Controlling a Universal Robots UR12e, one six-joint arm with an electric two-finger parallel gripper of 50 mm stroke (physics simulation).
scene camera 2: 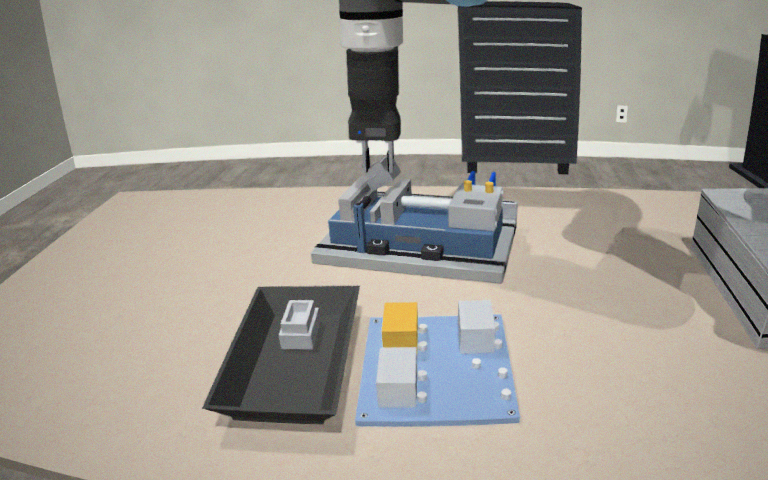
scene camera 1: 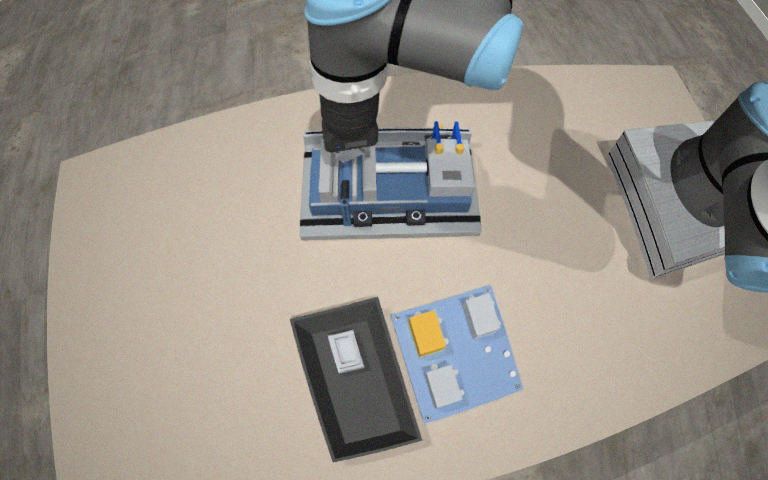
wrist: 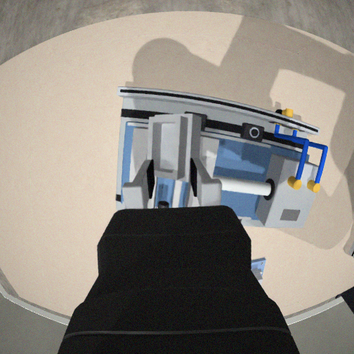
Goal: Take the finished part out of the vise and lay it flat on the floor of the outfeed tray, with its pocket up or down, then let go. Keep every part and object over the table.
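Places are measured from the arm's base along level axes (x right, y back, z down), in metres.
Where they show: gripper, fingertip midpoint: (scene camera 2: 378,170) (scene camera 1: 347,145); arm's base at its link origin: (scene camera 1: 705,183).
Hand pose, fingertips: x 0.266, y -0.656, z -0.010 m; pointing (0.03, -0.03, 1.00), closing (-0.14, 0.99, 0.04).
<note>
Things, the pixels of their top centre, and the offset from my fingertips. "*": a spot on its surface instead.
- grey block at its top centre: (scene camera 1: 345,130) (scene camera 2: 380,157) dx +0.019, dy +0.004, dz -0.014 m
- vise at its top centre: (scene camera 1: 390,158) (scene camera 2: 416,188) dx -0.033, dy +0.058, dz +0.022 m
- pale part at its top centre: (scene camera 2: 297,311) (scene camera 1: 344,349) dx -0.283, dy -0.103, dz +0.074 m
- blue plate at its top centre: (scene camera 2: 436,362) (scene camera 1: 459,354) dx -0.346, dy +0.062, dz +0.113 m
- yellow block at its top centre: (scene camera 2: 399,316) (scene camera 1: 427,332) dx -0.298, dy +0.022, dz +0.077 m
- dark upright stop at a spot on its surface: (scene camera 1: 346,203) * dx -0.085, dy -0.029, dz +0.023 m
The finished part, a grey block (scene camera 1: 351,155) (scene camera 2: 381,173) (wrist: 167,145) with a pocket, is tilted between my fingertips at the vise's left end. In scene camera 2 it shows at and above the jaw tops; its lower edge is partly hidden by the jaws, so contact is unclear. My gripper (scene camera 2: 378,165) (wrist: 171,170) points down and is shut on the part. The vise (scene camera 1: 400,189) (scene camera 2: 441,240) (wrist: 240,201) has its jaws apart below the part. The black outfeed tray (scene camera 1: 391,370) (scene camera 2: 242,345) stands in front of the vise.
In the tray's back half lies another pale part (scene camera 1: 345,351) (scene camera 2: 298,324), pocket up. A blue plate (scene camera 1: 467,376) (scene camera 2: 453,399) beside the tray bears a yellow block (scene camera 1: 427,332) (scene camera 2: 400,325), two grey blocks and white pegs. A dark upright stop (scene camera 1: 346,203) (scene camera 2: 360,227) stands at the vise's front.
</note>
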